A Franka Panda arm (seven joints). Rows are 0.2 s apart.
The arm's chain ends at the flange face. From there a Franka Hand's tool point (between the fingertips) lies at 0.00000 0.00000 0.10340 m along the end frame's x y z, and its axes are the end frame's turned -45 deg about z.
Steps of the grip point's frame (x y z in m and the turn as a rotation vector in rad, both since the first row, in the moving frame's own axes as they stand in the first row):
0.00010, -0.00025, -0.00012, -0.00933, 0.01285, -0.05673
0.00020, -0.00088, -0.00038, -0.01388, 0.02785, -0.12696
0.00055, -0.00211, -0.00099, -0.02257, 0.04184, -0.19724
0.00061, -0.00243, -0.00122, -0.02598, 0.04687, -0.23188
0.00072, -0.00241, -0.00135, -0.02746, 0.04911, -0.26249
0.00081, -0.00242, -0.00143, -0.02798, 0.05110, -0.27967
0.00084, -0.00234, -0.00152, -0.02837, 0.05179, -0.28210
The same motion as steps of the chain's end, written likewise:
-0.00172, 0.00006, -0.00011, 0.00249, 0.01568, -0.05673
-0.00346, 0.00045, -0.00033, 0.00988, 0.02951, -0.12696
-0.00564, -0.00002, -0.00087, 0.01363, 0.04554, -0.19724
-0.00639, -0.00002, -0.00107, 0.01477, 0.05151, -0.23188
-0.00652, 0.00008, -0.00119, 0.01531, 0.05414, -0.26249
-0.00661, 0.00019, -0.00126, 0.01635, 0.05592, -0.27967
-0.00660, 0.00026, -0.00134, 0.01656, 0.05668, -0.28210

